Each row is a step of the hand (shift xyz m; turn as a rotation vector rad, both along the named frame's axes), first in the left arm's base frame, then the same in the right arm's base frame.
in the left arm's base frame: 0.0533 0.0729 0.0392 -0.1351 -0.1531 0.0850
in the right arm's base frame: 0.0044 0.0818 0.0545 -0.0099 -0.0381 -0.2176
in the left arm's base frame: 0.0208 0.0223 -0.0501 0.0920 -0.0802 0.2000
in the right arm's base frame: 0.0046 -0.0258 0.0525 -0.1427 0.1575 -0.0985
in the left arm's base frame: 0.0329 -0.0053 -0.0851 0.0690 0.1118 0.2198
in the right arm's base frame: -0.0188 -0.0644 0.0621 -0.0009 0.2559 -0.0091
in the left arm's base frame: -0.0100 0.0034 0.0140 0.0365 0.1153 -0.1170
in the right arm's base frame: 0.0082 0.0104 -0.0115 0.0616 -0.0346 0.1527
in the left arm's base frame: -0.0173 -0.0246 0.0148 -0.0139 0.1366 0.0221
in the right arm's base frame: -0.0050 -0.0039 -0.0329 0.0982 0.0774 0.0608
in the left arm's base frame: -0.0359 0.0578 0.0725 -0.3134 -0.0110 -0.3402
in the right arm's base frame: 0.0571 0.0771 -0.0260 0.2620 -0.3811 -0.0146
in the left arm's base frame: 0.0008 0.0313 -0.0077 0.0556 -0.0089 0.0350
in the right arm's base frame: 0.0209 0.0082 0.0231 -0.0509 0.0413 0.0097
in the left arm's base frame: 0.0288 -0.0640 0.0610 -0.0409 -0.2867 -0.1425
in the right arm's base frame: -0.0702 0.0301 -0.0530 -0.1438 -0.2634 -0.1188
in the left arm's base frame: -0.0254 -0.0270 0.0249 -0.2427 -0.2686 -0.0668
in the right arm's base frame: -0.0016 0.0011 -0.0446 0.0100 -0.2498 -0.2702
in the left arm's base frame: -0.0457 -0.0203 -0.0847 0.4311 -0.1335 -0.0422
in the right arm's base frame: 0.0296 -0.0936 0.0055 -0.4040 0.0275 0.2037
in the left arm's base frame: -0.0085 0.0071 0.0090 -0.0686 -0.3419 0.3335
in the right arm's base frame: 0.0100 0.0084 -0.0057 -0.2106 0.1028 -0.4218
